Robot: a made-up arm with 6 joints.
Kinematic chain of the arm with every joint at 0, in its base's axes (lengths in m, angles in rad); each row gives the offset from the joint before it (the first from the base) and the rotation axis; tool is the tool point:
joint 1: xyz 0 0 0.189 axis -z
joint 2: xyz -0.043 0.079 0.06 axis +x
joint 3: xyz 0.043 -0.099 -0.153 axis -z
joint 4: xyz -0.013 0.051 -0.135 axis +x
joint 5: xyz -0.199 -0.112 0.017 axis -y
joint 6: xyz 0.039 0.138 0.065 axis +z
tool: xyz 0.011 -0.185 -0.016
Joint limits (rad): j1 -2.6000..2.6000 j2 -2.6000..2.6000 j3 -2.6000..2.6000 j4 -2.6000..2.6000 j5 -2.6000..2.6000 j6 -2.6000..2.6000
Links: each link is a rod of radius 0.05 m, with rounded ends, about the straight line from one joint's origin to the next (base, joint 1, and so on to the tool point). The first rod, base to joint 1, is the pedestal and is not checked.
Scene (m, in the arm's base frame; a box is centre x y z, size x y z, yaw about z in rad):
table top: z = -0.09
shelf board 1: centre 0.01 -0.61 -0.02 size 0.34 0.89 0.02 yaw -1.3
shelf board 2: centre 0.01 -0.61 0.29 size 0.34 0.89 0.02 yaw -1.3
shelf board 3: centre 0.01 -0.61 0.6 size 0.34 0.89 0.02 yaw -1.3
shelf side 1: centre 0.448 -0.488 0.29 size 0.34 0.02 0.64 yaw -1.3
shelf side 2: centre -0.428 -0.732 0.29 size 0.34 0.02 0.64 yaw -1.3
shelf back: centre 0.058 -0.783 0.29 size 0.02 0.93 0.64 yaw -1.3
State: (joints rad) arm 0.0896 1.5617 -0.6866 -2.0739 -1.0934 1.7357
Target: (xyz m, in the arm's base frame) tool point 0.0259 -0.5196 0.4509
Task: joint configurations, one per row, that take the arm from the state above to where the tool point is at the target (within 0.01 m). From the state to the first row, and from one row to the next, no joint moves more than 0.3 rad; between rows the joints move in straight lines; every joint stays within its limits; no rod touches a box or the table.
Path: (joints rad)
1: -0.1186 1.8080 -0.4154 -2.0838 -1.2922 1.7084
2: -0.3269 2.0542 -0.1443 -2.0936 -1.4911 1.6811
3: -0.5351 2.3005 0.1269 -2.1035 -1.6899 1.6539
4: -0.8079 2.3334 0.1492 -2.0514 -1.7851 1.6763
5: -1.0807 2.3663 0.1715 -1.9993 -1.8803 1.6987
6: -1.3534 2.3992 0.1938 -1.9472 -1.9754 1.7211
7: -1.6262 2.4320 0.2161 -1.8951 -2.0706 1.7436
8: -1.8990 2.4649 0.2384 -1.8430 -2.1657 1.7660
9: -2.1717 2.4978 0.2606 -1.7908 -2.2609 1.7884
10: -2.4445 2.5307 0.2829 -1.7387 -2.3561 1.8109

